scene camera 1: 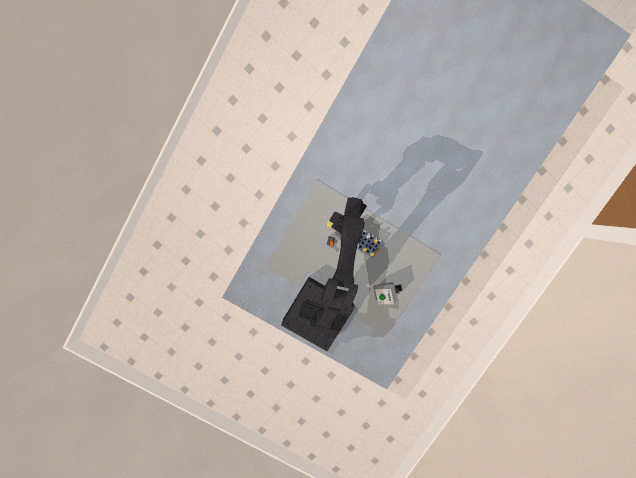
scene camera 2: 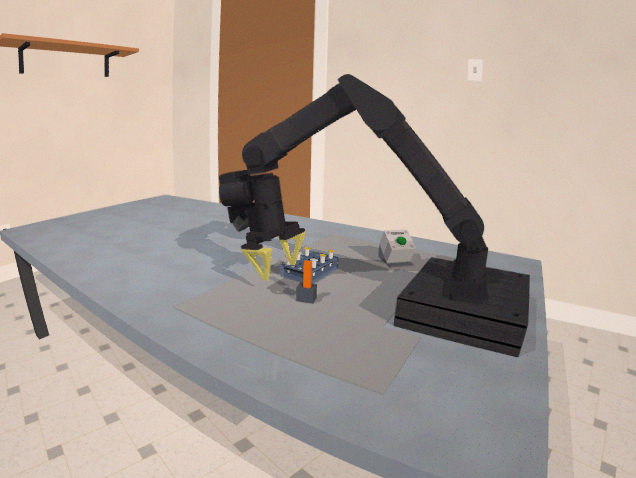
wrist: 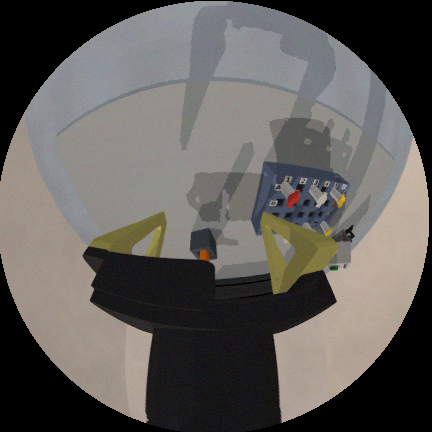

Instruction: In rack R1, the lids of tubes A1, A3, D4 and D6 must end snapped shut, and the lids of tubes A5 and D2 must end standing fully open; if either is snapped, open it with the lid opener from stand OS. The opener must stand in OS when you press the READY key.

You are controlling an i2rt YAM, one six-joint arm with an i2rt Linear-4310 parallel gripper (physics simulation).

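Frame: origin at the arm's base, x right, y ahead, z up, level; centimetres.
Where they show: gripper, fingertip midpoint: (scene camera 2: 279, 272) (wrist: 212, 216); arm's base at its link origin: (scene camera 2: 468, 281).
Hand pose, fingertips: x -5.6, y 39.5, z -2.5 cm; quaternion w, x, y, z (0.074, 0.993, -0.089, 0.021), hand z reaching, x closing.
Things, the pixels of their centre, and the offset from my fingertips. Level surfaces: height alone.
- blue rack R1 at the middle of its body: (wrist: 308, 206) (scene camera 2: 311, 262) (scene camera 1: 366, 242) dx +12.1, dy -2.3, dz -1.5 cm
- red lid at the middle of its body: (wrist: 293, 198) dx +7.4, dy +1.5, dz +0.9 cm
- white lid at the middle of its body: (wrist: 321, 199) dx +11.2, dy +0.8, dz +0.9 cm
- orange opener at the middle of its body: (wrist: 203, 262) (scene camera 2: 306, 279) (scene camera 1: 331, 242) dx -2.6, dy -7.6, dz +0.7 cm
- grey box at the middle of its body: (scene camera 2: 397, 246) (wrist: 337, 255) (scene camera 1: 386, 294) dx +28.7, dy -20.3, dz +0.3 cm
- green button at the middle of its body: (scene camera 2: 401, 241) (scene camera 1: 382, 297) dx +26.9, dy -21.6, dz +2.5 cm
- grey mat at its surface level: dz -3.9 cm
My gripper (scene camera 2: 279, 271) (wrist: 212, 216) is open and empty, above the mat beside the rack. The blue rack R1 (scene camera 1: 369, 245) (scene camera 2: 298, 276) (wrist: 300, 171) is behind the right finger in the wrist view. There, A1 has a red lid (wrist: 293, 198), A3 a white lid (wrist: 320, 199) and A5 a yellow lid (wrist: 341, 200). A yellow lid (wrist: 327, 231) shows in row D, probably on D6; the finger hides part of row D. I cannot tell which lids are snapped. The orange opener (scene camera 1: 331, 242) (scene camera 2: 307, 273) (wrist: 204, 255) stands upright in dark stand OS (scene camera 2: 306, 293) (wrist: 203, 243), apart from the fingers.
A grey box (scene camera 2: 395, 254) (wrist: 341, 252) with a green button (scene camera 1: 382, 297) (scene camera 2: 401, 240) stands on the far side of the rack from the opener stand, nearer the arm base (scene camera 1: 311, 303) (scene camera 2: 457, 318). A grey mat (scene camera 1: 298, 226) (scene camera 2: 318, 334) lies under the rack and stand.
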